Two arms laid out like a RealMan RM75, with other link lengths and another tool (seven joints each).
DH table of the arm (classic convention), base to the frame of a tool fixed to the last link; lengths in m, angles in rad. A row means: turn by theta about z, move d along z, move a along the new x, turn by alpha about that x. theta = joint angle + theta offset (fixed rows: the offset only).
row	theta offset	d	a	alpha
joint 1	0	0.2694	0	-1.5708
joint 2	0	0	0	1.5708
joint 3	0	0.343	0	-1.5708
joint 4	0	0	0	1.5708
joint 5	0	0.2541	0	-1.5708
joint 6	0	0	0	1.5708
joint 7	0.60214	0.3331	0.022	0.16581
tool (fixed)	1.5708	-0.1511	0	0
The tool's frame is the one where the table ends.
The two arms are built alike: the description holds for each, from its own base.
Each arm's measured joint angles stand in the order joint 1, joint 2, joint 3, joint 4, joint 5, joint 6, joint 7.
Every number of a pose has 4 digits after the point.
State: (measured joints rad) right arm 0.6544 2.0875 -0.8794 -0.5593 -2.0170 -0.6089 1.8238; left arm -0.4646 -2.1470 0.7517 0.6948 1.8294 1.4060 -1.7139
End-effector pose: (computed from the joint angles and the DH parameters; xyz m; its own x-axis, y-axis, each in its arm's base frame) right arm 0.3632 0.5313 -0.0683 -0.9424 0.1980 -0.2696 -0.0817 0.6455 0.7594; left arm -0.3074 0.4039 -0.0611 0.4150 -0.7635 -0.4949 -0.8379 -0.1087 -0.5349
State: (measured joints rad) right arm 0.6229 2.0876 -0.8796 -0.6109 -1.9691 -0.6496 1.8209; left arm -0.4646 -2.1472 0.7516 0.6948 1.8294 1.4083 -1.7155
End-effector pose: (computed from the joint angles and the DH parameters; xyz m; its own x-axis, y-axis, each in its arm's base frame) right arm 0.3605 0.5285 -0.0557 -0.9564 0.1890 -0.2229 -0.0579 0.6251 0.7784; left arm -0.3071 0.4036 -0.0611 0.4159 -0.7646 -0.4924 -0.8368 -0.1096 -0.5365
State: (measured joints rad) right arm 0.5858 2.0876 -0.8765 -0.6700 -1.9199 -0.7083 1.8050; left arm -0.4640 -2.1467 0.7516 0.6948 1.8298 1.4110 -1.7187
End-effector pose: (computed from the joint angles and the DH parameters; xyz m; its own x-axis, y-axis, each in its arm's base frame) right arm 0.3571 0.5224 -0.0416 -0.9703 0.1603 -0.1810 -0.0470 0.6093 0.7916; left arm -0.3072 0.4031 -0.0609 0.4179 -0.7655 -0.4892 -0.8355 -0.1123 -0.5379
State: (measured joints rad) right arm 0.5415 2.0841 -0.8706 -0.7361 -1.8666 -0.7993 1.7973; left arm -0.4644 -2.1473 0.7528 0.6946 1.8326 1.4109 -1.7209
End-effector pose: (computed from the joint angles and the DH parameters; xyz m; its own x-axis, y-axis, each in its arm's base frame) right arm 0.3520 0.5113 -0.0250 -0.9852 0.1162 -0.1257 -0.0304 0.6034 0.7968; left arm -0.3070 0.4028 -0.0617 0.4179 -0.7671 -0.4867 -0.8359 -0.1150 -0.5366
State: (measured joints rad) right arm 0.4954 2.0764 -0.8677 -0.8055 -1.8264 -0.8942 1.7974; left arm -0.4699 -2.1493 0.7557 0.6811 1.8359 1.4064 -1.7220
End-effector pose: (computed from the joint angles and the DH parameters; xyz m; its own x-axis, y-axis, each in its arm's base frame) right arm 0.3480 0.4974 -0.0067 -0.9941 0.0654 -0.0864 -0.0295 0.6037 0.7967; left arm -0.3059 0.4027 -0.0664 0.4226 -0.7710 -0.4764 -0.8338 -0.1249 -0.5377
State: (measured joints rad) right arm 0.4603 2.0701 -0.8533 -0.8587 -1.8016 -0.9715 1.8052; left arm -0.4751 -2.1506 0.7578 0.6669 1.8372 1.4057 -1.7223
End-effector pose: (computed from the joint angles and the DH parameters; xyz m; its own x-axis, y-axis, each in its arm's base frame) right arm 0.3461 0.4852 0.0096 -0.9981 0.0313 -0.0537 -0.0240 0.6027 0.7976; left arm -0.3047 0.4021 -0.0704 0.4273 -0.7757 -0.4645 -0.8304 -0.1334 -0.5410
